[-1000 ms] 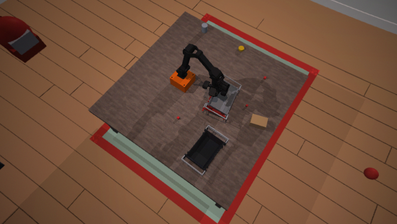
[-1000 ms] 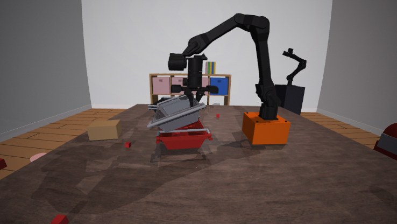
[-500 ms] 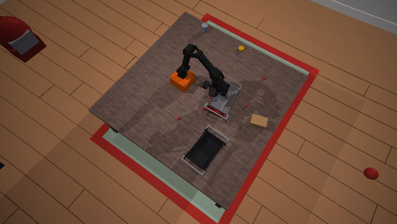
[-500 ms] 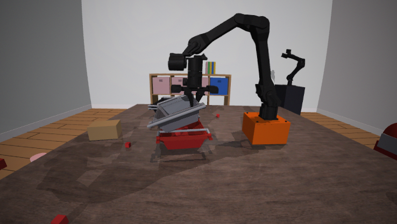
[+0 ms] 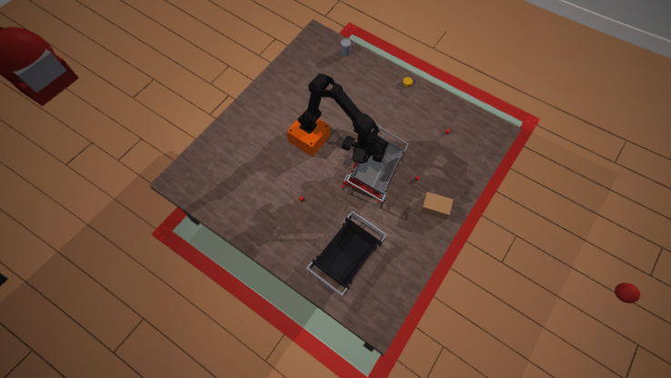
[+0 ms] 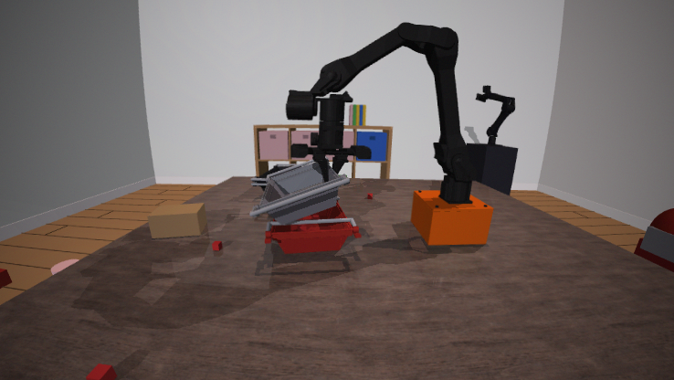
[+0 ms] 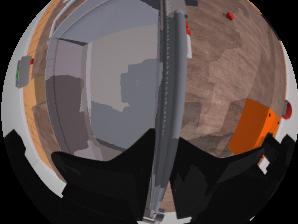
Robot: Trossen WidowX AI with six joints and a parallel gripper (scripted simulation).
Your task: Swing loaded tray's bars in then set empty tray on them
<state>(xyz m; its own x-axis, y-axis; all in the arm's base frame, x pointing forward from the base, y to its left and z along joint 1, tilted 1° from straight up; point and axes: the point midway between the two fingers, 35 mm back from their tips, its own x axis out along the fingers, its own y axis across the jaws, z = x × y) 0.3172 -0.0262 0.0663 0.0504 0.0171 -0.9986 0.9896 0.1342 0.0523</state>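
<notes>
Right now the grey tray is 70 mm ahead of my gripper tip, 10 mm to the left of it and 10 mm above it. The rest, counted from my gripper tip: cardboard box 390 mm ahead, 10 mm to the left, 90 mm below; then grey cylinder 450 mm behind, 590 mm to the left, 80 mm below; then yellow disc 60 mm behind, 590 mm to the left, 110 mm below.
</notes>
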